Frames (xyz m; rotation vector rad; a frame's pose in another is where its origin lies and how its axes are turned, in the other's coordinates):
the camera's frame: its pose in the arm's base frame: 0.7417 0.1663 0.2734 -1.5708 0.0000 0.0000
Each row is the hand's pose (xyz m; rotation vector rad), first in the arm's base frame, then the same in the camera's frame.
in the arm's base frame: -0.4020 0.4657 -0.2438 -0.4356 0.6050 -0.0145
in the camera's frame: -1.1437 0.5172 0.2994 1.0862 0.4575 0.4361
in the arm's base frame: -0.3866 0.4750 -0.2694 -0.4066 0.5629 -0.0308
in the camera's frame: -1.1283 0.5428 0.3087 1.1215 0.4403 0.3946
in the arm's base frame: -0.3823 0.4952 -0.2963 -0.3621 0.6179 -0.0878
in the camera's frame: -1.1240 0.5697 0.3289 1.1560 0.5262 0.3953
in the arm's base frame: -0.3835 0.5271 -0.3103 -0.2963 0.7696 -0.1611
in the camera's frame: -1.1252 0.5837 0.3608 1.1898 0.6988 0.4569
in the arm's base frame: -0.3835 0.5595 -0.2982 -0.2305 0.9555 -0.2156
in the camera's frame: -1.1252 0.5716 0.3932 1.2071 0.8847 0.5590
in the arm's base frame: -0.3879 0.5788 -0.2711 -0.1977 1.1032 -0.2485
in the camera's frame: -1.1296 0.5445 0.4125 1.1940 1.0230 0.6469
